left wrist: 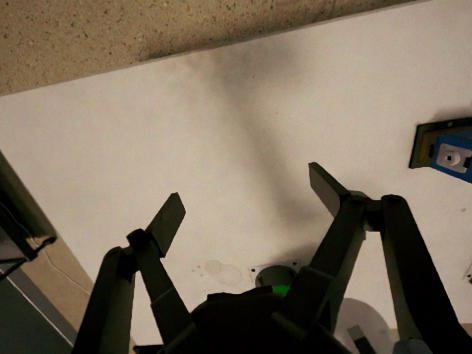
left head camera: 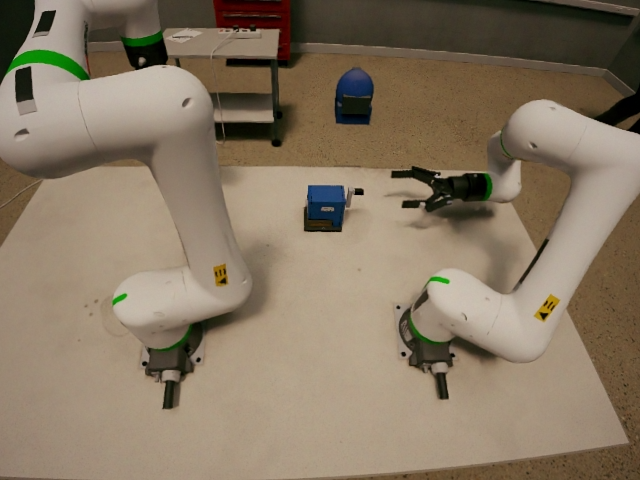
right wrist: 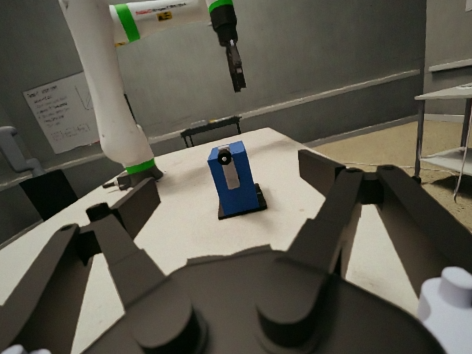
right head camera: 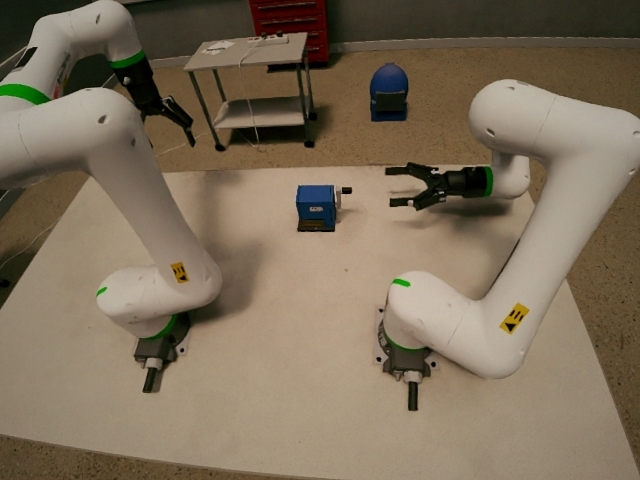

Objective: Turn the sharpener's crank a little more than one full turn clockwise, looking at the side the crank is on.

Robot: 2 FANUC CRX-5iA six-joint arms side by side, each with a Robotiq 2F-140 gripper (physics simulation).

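Places are measured from the left arm's base along level axes (x right, y ahead, z up), in metres.
Where they show: left gripper, between the fingertips: (left wrist: 243,189) (right wrist: 239,90) (right head camera: 171,146); right gripper, between the fingertips: (left head camera: 396,188) (right wrist: 227,176) (right head camera: 387,186); left arm's base, origin of its link: (left wrist: 277,280) (left head camera: 174,336) (right head camera: 165,328); right arm's base, origin of its link: (left head camera: 424,330) (right head camera: 406,336).
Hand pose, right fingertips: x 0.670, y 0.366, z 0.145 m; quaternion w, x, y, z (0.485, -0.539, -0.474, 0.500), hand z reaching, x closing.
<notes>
Each offset is from my right fingertips to the top centre of the thing. "spot": to the spot under its first point. Level surfaces: height alone.
The blue sharpener (left head camera: 325,202) (right head camera: 315,200) (right wrist: 246,186) stands upright on its dark base; part of it @(spot: dy +0.021, dx -0.287, dz -0.057 m) (left wrist: 452,156) shows at the right edge of the left wrist view. Its crank @(dy +0.004, dx -0.149, dz +0.003 m) (left head camera: 349,197) (right head camera: 339,197) (right wrist: 232,176) is on the side facing my right gripper, with the arm pointing up and the black knob @(dy +0.002, dx -0.124, dz +0.002 m) (left head camera: 358,191) (right head camera: 346,190) (right wrist: 224,157) at the top. My right gripper (left head camera: 405,189) (right head camera: 398,186) (right wrist: 227,176) is open and empty, level, apart from the knob and to its right in the head views. My left gripper (right head camera: 171,139) (left wrist: 243,189) is open and empty, high at the left.
The pale table top @(dz -0.145 m) (left head camera: 289,310) (right head camera: 279,320) carries both arm bases. Beyond its far edge stand a grey cart (left head camera: 258,49) (right head camera: 289,49), a red drawer cabinet (left head camera: 253,15) (right head camera: 315,25) and a blue rounded object (left head camera: 354,85) (right head camera: 389,80) on the floor.
</notes>
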